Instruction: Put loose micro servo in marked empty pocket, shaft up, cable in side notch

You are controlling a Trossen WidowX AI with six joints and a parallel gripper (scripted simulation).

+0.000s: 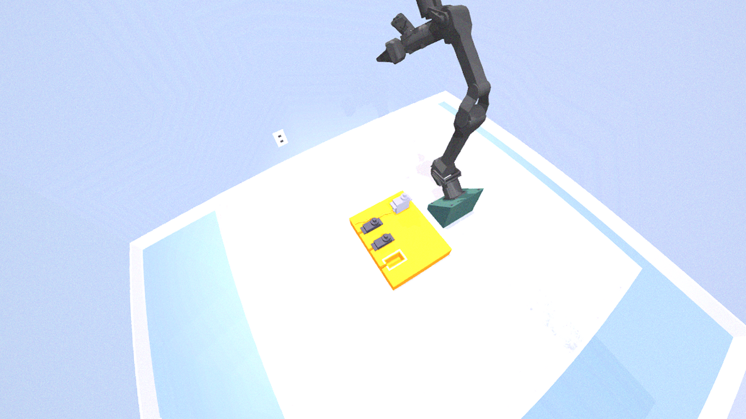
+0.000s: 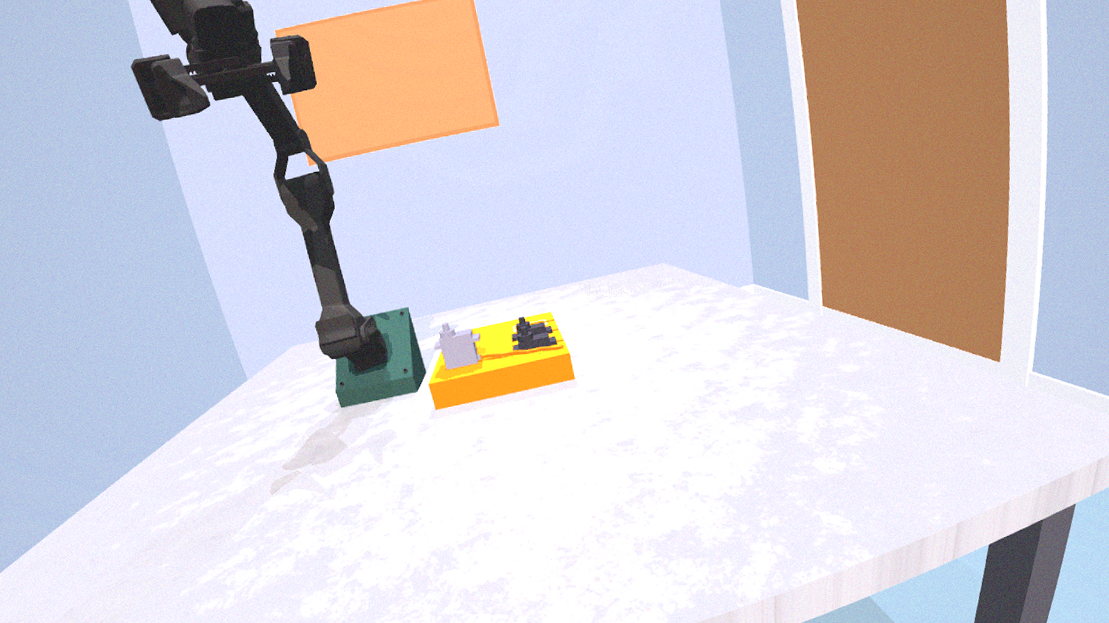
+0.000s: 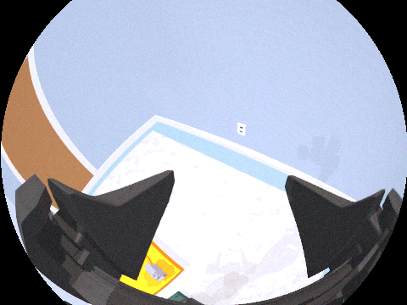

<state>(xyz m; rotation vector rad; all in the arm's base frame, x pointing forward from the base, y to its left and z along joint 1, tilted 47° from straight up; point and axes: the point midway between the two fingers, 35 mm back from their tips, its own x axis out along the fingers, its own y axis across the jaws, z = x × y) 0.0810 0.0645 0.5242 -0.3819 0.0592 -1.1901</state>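
My gripper tip is now 16 cm short of the deck, 35 cm to the right of it and 45 cm above it.
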